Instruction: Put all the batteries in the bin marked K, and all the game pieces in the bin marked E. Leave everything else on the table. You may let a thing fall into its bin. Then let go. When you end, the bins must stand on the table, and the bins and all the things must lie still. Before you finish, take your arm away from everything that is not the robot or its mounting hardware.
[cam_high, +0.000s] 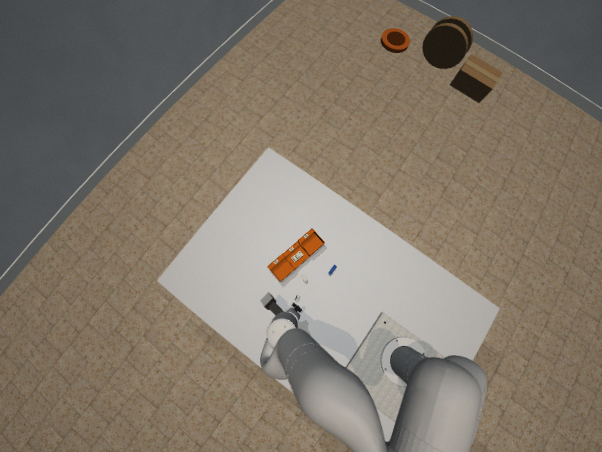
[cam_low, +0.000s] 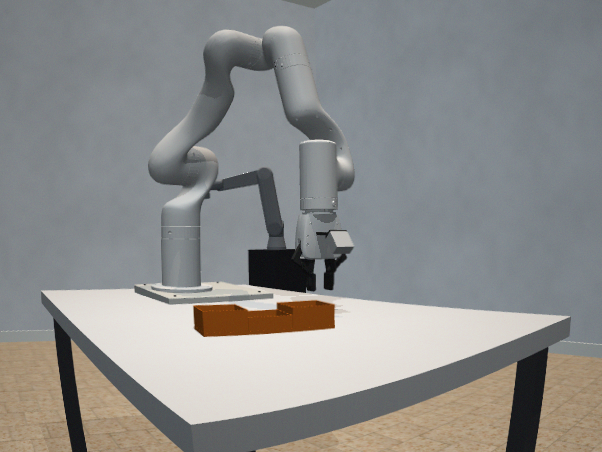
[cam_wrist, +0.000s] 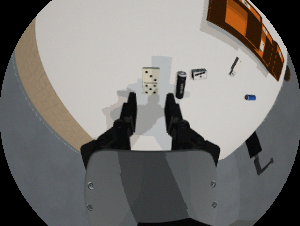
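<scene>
The black battery lies 6 cm below my hand, 5 cm to the right of it and 2 cm behind it. Also, from my hand: blue battery: 25 cm to the right, 9 cm behind, 6 cm below; bin: 24 cm to the right, 8 cm ahead, 5 cm below.
</scene>
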